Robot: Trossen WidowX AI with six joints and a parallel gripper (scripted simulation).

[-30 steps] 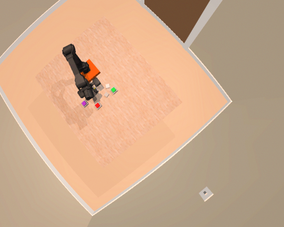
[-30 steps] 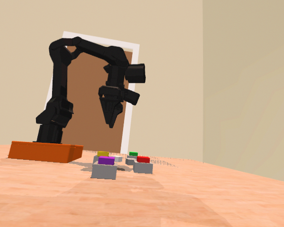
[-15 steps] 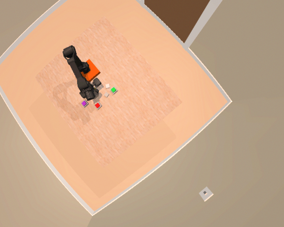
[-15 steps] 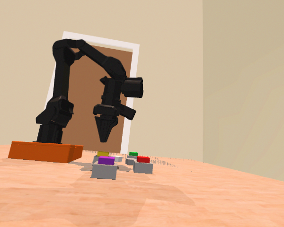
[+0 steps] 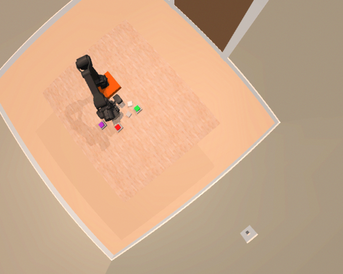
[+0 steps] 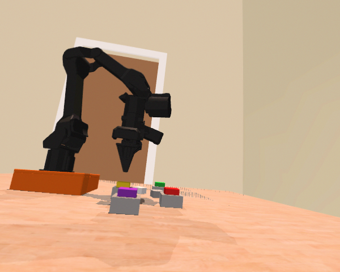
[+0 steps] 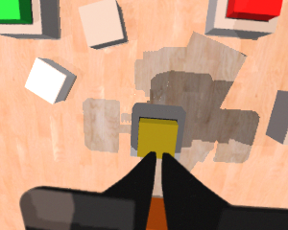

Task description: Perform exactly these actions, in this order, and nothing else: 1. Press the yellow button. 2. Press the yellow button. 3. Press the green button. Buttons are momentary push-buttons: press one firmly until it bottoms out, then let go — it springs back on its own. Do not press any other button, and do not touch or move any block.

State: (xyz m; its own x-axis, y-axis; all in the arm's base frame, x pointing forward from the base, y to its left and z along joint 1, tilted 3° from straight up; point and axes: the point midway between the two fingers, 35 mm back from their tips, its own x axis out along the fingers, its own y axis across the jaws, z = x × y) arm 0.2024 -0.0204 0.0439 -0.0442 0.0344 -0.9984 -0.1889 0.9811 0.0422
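Now: the yellow button 3 cm below my gripper tip. Also, from my gripper tip: pale block: 11 cm to the left, 5 cm below, 2 cm ahead; small grey block: 8 cm ahead, 7 cm to the left, 5 cm below; red button: 13 cm ahead, 4 cm to the right, 3 cm below.
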